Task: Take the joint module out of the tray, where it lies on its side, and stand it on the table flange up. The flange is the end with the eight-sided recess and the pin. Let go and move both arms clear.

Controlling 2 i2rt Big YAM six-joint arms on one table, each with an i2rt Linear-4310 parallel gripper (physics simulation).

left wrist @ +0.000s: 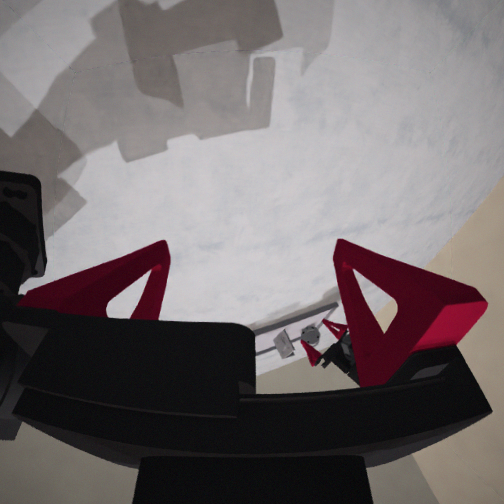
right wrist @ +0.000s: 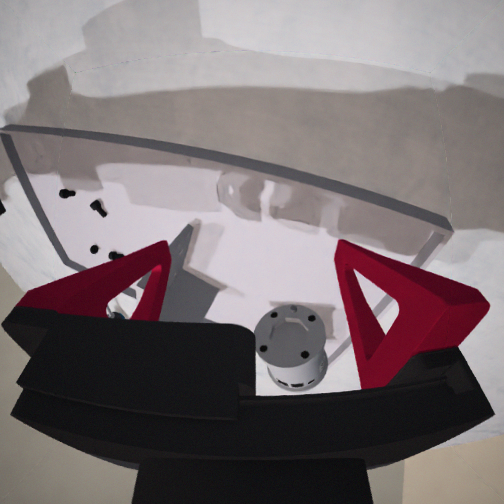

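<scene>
In the right wrist view the joint module [right wrist: 291, 350], a short grey cylinder, sits inside the grey-rimmed tray [right wrist: 240, 225] near its right edge. Its round face with several dark holes points toward the camera. I cannot tell whether it lies or stands. My right gripper [right wrist: 255, 295] is open, with its red fingers wide on either side of the module and not touching it. My left gripper [left wrist: 250, 295] is open and empty, far off over the white table. In the left wrist view the tray [left wrist: 292, 332], the module [left wrist: 310, 334] and the right gripper [left wrist: 327, 342] show small in the distance.
Several small black screws [right wrist: 92, 220] lie at the tray's left end. A grey block [right wrist: 187, 290] sits in the tray left of the module, and it also shows in the left wrist view [left wrist: 283, 344]. Beige floor lies beyond the table edge [left wrist: 465, 225].
</scene>
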